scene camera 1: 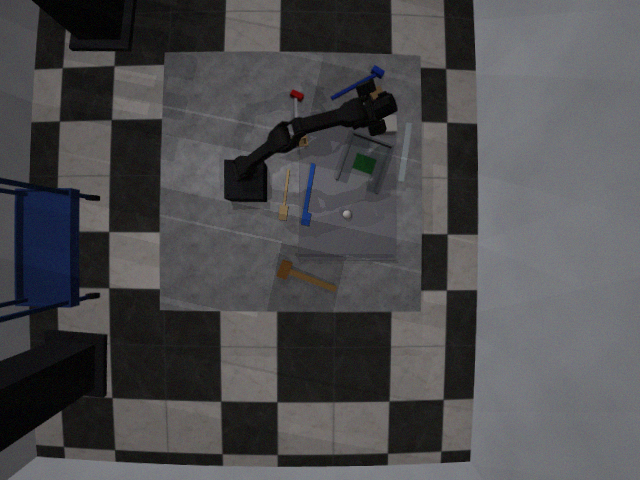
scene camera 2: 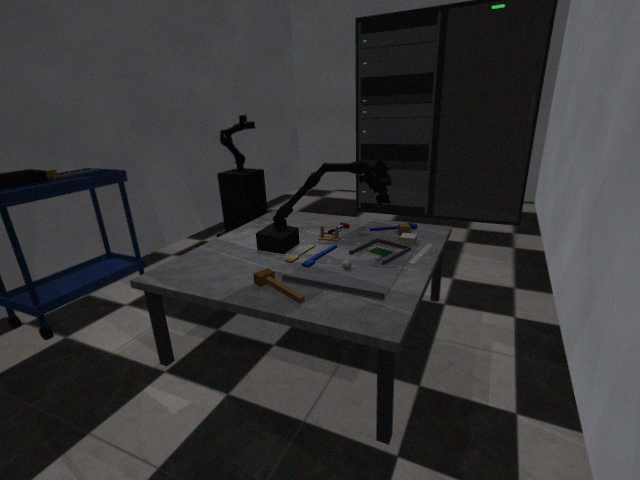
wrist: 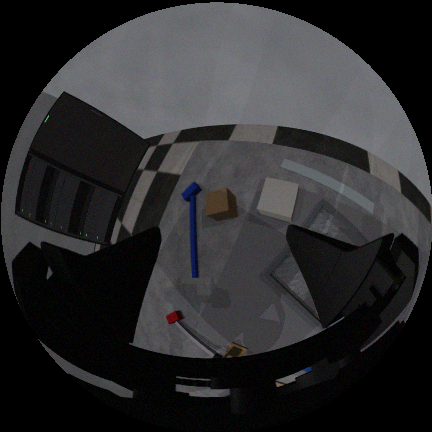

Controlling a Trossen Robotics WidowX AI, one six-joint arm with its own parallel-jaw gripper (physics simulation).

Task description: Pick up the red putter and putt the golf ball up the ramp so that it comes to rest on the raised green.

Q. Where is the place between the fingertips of the gripper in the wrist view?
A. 225,232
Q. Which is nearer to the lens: the pale bar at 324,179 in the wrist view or the tan block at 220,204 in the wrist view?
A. The tan block.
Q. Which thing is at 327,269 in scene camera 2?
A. A grey putting mat.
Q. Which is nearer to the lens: the blue mallet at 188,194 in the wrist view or the tan block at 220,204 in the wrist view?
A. The tan block.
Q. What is the gripper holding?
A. Nothing.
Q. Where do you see a white cube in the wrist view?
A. At 278,197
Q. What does the blue mallet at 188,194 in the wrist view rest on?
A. The table.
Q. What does the tan block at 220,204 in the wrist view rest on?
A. The table.
